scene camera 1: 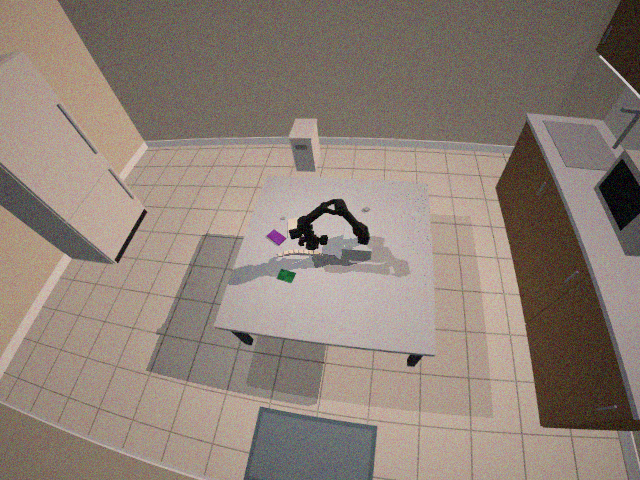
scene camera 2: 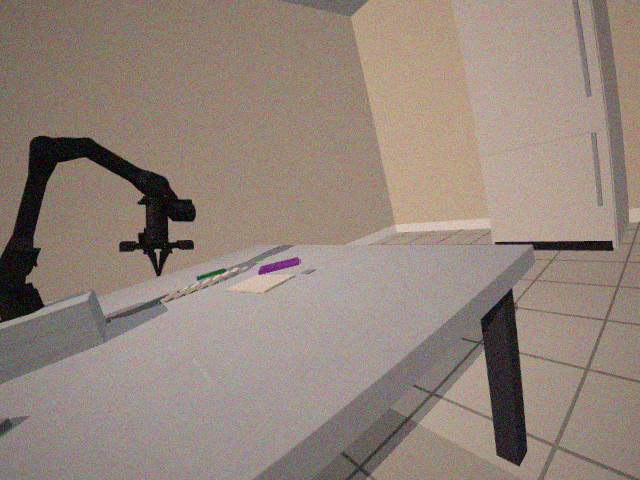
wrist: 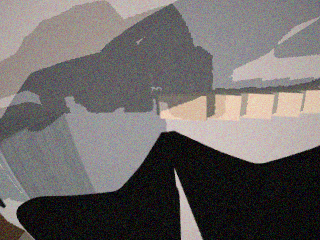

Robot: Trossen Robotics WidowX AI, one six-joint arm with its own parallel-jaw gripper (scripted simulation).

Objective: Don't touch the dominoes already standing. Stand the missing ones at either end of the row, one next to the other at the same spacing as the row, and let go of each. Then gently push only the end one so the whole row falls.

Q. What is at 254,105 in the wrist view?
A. A cream domino.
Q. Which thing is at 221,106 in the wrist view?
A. A cream domino.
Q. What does my gripper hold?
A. Nothing.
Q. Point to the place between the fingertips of my gripper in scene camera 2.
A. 158,276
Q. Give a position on a cream domino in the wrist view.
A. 176,106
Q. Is my gripper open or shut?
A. Shut.
